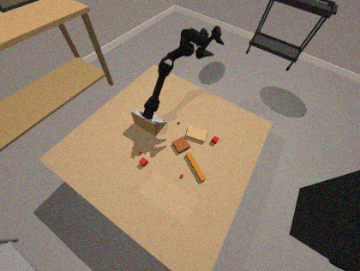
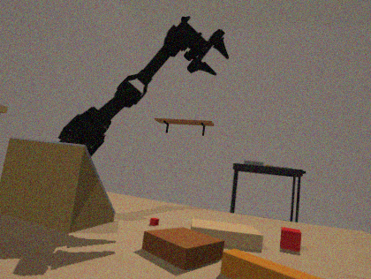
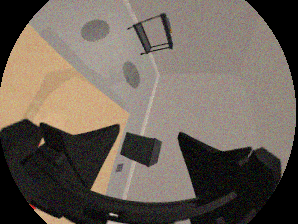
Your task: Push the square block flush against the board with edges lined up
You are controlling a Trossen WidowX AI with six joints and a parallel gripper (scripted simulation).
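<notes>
My gripper tip is 54 cm above the pale flat slab, 24 cm to the left of it and 10 cm short of it. Round my gripper tip: brown square block 54 cm below, 40 cm to the right, 6 cm ahead; then orange board 54 cm below, 47 cm to the right, 24 cm ahead.
</notes>
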